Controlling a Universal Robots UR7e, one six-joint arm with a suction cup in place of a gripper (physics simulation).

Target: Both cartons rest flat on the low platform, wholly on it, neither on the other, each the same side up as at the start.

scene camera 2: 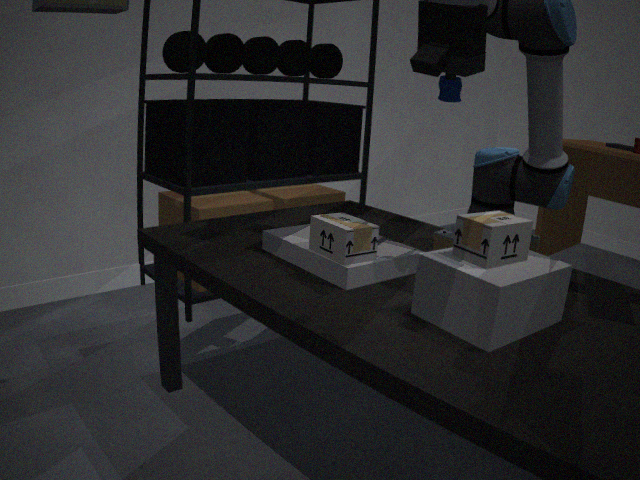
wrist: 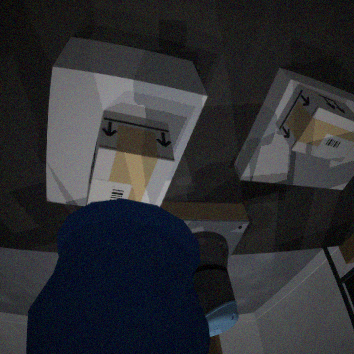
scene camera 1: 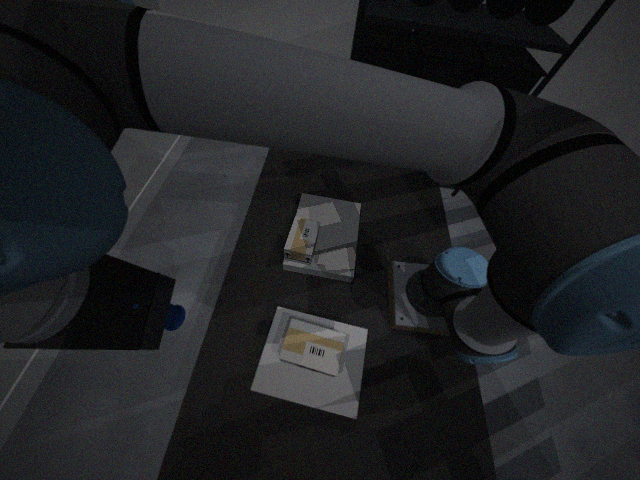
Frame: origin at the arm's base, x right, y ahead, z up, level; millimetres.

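Seen in the pictures: hand, tool point: [scene camera 2: 449, 98] [wrist: 126, 258] [scene camera 1: 173, 317]; arm's base, link origin: [scene camera 1: 429, 293].
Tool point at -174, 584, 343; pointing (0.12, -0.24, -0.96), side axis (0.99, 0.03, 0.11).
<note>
Offsets run from my tool point to a thing's top centre, as dx, dy, dz. Level surfaces: height alone.
A low white platform {+402, -250, -362} [scene camera 1: 345, 214] [scene camera 2: 305, 259] [wrist: 262, 150] lies on the table. One white carton with tan tape {+332, -171, -287} [scene camera 1: 301, 240] [scene camera 2: 343, 238] [wrist: 327, 127] rests flat on it, close to one edge, arrows up in scene camera 2. The other carton {-5, -211, -212} [scene camera 1: 313, 347] [scene camera 2: 492, 238] [wrist: 132, 160] rests flat on a taller white block {-23, -216, -290} [scene camera 1: 305, 392] [scene camera 2: 454, 294] [wrist: 70, 125], arrows up. My blue suction cup [scene camera 1: 175, 317] [scene camera 2: 449, 89] [wrist: 127, 225] hangs high above the tabletop, apart from both cartons, with nothing on it. In the wrist view it hides part of the carton on the taller block.
The arm's base plate [scene camera 1: 405, 317] [wrist: 235, 230] stands beside the two supports on the dark table {dz -411} [scene camera 1: 413, 392] [scene camera 2: 289, 304]. A dark shelf rack [scene camera 2: 369, 129] with black round things stands behind the table. A wooden cabinet [scene camera 2: 555, 227] stands at the right in scene camera 2.
</note>
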